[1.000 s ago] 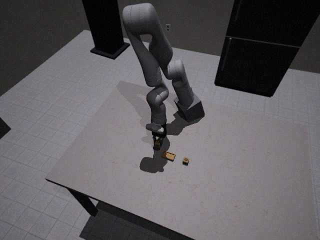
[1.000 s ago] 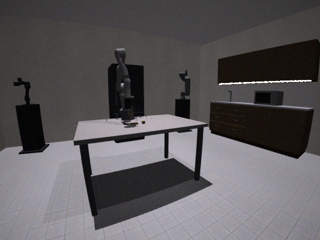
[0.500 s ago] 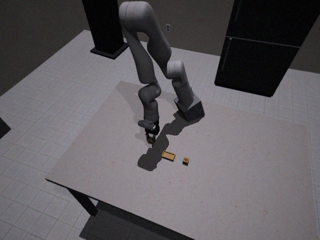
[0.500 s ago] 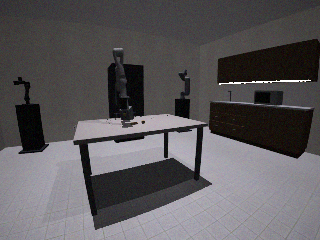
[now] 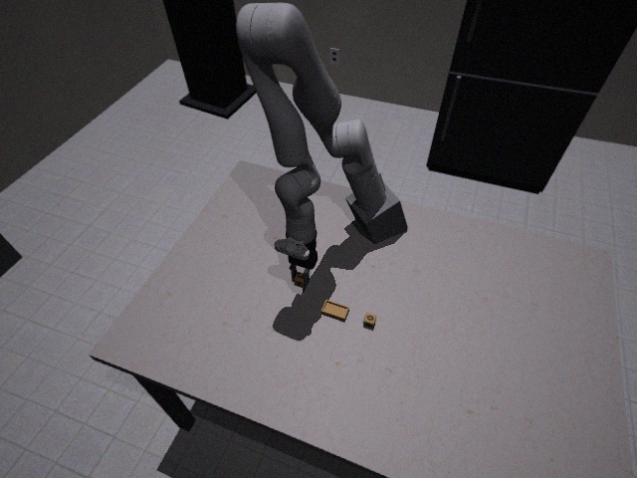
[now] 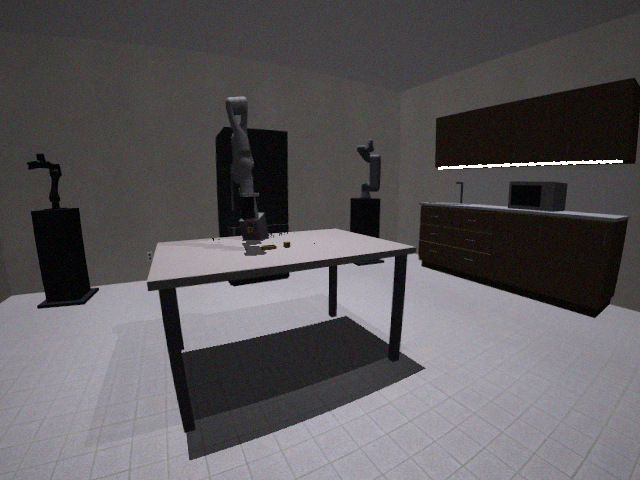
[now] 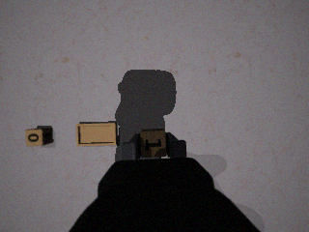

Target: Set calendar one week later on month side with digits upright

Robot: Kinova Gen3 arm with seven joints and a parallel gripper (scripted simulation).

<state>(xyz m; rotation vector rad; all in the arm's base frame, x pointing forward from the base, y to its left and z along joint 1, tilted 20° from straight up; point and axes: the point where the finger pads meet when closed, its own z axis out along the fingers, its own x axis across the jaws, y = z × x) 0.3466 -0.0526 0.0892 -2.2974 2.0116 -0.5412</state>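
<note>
Right now the wooden tray is 1 cm behind my hand, 11 cm to the left of it and 12 cm below it. From my hand the other things lie so: wooden cube: 1 cm below.
</note>
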